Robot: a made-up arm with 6 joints. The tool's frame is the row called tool.
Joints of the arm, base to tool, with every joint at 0 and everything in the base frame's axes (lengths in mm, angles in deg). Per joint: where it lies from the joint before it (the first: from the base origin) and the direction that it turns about. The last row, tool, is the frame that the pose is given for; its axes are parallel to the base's.
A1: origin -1 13 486 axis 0 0 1
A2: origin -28 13 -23 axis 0.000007 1 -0.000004
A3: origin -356 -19 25 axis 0.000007 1 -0.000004
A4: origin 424 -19 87 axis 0.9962 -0.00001 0.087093
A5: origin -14 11 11 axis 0.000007 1 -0.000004
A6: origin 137 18 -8 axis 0.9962 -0.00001 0.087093
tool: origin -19 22 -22
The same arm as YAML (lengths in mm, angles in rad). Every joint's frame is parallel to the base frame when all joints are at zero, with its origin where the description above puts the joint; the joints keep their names.
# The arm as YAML. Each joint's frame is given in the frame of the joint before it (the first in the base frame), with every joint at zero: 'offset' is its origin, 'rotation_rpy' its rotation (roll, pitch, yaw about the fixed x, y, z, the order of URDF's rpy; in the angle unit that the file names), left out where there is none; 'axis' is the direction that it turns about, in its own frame. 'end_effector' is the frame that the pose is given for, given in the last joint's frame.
length_unit: mm
angle_unit: rad
chain:
  - id: A1
    offset: [-1.0, 13.0, 486.0]
    axis: "+z"
  - id: A2
    offset: [-28.0, 13.0, -23.0]
    axis: "+y"
  - id: A3
    offset: [-356.0, -19.0, 25.0]
    axis: "+y"
  - id: A4
    offset: [424.0, -19.0, 87.0]
    axis: [0.9962, 0.0, 0.0871]
  - id: A5
    offset: [-14.0, 11.0, 11.0]
    axis: "+y"
  - id: A6
    offset: [137.0, 18.0, -8.0]
    axis: [0.9962, 0.0, 0.0871]
end_effector:
  offset: [-19.0, 22.0, -22.0]

